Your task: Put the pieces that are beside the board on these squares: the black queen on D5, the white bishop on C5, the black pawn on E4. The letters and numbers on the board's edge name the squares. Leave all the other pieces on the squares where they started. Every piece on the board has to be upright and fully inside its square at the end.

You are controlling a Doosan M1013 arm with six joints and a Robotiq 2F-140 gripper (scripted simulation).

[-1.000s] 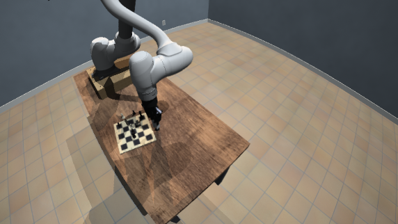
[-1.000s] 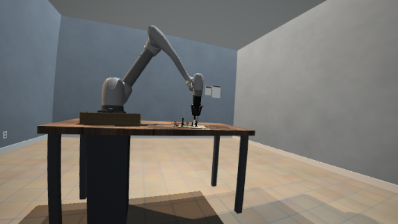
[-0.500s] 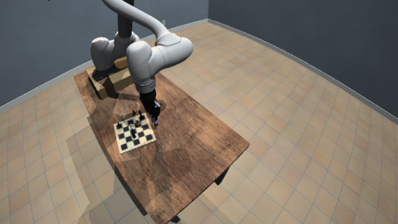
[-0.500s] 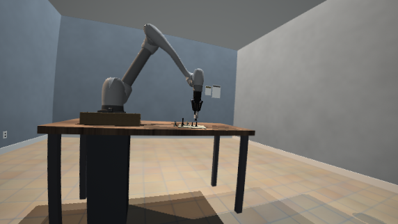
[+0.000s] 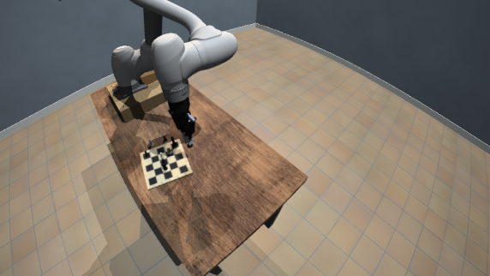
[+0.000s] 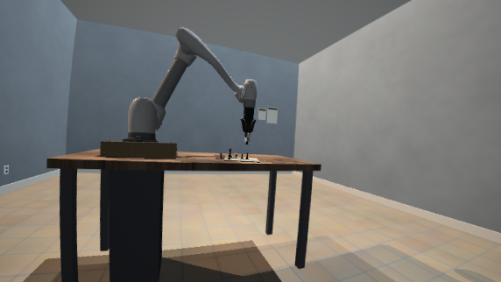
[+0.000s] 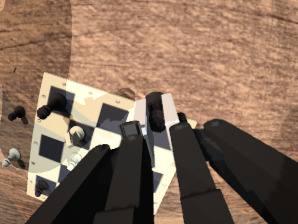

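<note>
Right now my hand is 11 cm past the white chess piece, 7 cm to the left of it and 13 cm above it. Round my hand: white piece: 11 cm behind, 11 cm to the right, 13 cm below; then chessboard: 8 cm behind, 12 cm to the right, 15 cm below.
</note>
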